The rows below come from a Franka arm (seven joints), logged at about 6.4 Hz.
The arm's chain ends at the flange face. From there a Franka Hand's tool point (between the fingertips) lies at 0.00 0.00 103.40 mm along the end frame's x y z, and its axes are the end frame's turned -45 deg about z.
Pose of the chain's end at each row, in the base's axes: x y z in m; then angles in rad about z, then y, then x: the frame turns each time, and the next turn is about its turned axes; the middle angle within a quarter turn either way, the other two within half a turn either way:
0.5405 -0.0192 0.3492 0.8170 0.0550 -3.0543
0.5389 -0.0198 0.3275 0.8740 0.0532 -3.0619
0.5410 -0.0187 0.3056 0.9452 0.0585 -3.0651
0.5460 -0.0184 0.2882 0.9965 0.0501 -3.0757
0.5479 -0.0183 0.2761 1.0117 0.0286 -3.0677
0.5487 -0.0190 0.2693 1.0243 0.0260 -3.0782
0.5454 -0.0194 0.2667 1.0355 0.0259 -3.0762
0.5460 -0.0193 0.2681 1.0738 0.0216 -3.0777
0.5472 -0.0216 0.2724 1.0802 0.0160 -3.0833
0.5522 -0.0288 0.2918 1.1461 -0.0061 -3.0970
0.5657 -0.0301 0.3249 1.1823 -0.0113 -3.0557
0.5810 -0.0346 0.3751 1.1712 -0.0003 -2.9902
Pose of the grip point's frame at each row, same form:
0.5301 -0.0172 0.2463 1.5989 -0.0227 -3.0410
0.5291 -0.0187 0.2246 1.6564 -0.0186 -3.0476
0.5311 -0.0190 0.2027 1.7278 -0.0126 -3.0462
0.5375 -0.0190 0.1852 1.7798 -0.0111 -3.0596
0.5399 -0.0168 0.1730 1.7949 -0.0320 -3.0691
0.5417 -0.0179 0.1661 1.8080 -0.0264 -3.0784
0.5382 -0.0183 0.1636 1.8192 -0.0279 -3.0770
0.5391 -0.0181 0.1649 1.8576 -0.0299 -3.0811
0.5411 -0.0202 0.1692 1.8643 -0.0299 -3.0890
0.5483 -0.0263 0.1885 1.9311 -0.0358 -3.1144
0.5579 -0.0257 0.2219 1.9664 -0.0687 -3.0888
0.5666 -0.0285 0.2729 1.9509 -0.1071 -3.0343

